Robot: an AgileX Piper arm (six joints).
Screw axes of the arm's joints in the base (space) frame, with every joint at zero. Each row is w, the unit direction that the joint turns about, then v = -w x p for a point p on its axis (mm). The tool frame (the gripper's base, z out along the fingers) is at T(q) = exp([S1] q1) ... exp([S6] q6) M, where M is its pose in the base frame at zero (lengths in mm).
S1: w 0 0 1 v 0 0 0
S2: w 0 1 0 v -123 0 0
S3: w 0 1 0 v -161.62 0 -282.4
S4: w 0.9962 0 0.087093 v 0 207.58 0
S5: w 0 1 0 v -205.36 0 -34.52
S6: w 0.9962 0 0.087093 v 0 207.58 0
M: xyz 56.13 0 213.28 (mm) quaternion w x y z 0.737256 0 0.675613 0
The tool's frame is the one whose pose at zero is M.
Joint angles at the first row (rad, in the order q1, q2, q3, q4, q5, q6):
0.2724, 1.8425, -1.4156, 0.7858, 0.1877, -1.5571
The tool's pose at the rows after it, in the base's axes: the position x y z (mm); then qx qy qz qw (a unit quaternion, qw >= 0):
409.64 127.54 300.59 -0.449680 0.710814 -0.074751 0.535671
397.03 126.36 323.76 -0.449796 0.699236 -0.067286 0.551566
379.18 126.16 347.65 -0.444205 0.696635 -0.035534 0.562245
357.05 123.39 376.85 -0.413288 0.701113 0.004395 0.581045
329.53 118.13 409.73 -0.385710 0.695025 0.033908 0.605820
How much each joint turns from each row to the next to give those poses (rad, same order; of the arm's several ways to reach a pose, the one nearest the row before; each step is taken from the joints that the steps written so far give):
0.0000, -0.0469, 0.0000, 0.0030, 0.0090, 0.0114
0.0000, -0.0593, 0.0000, 0.0017, 0.0353, 0.0071
0.0000, -0.0686, 0.0000, 0.0007, 0.0738, 0.0542
0.0000, -0.0836, 0.0000, -0.0044, 0.0554, 0.1170
0.0000, -0.0976, 0.0000, -0.0064, 0.0419, 0.0994

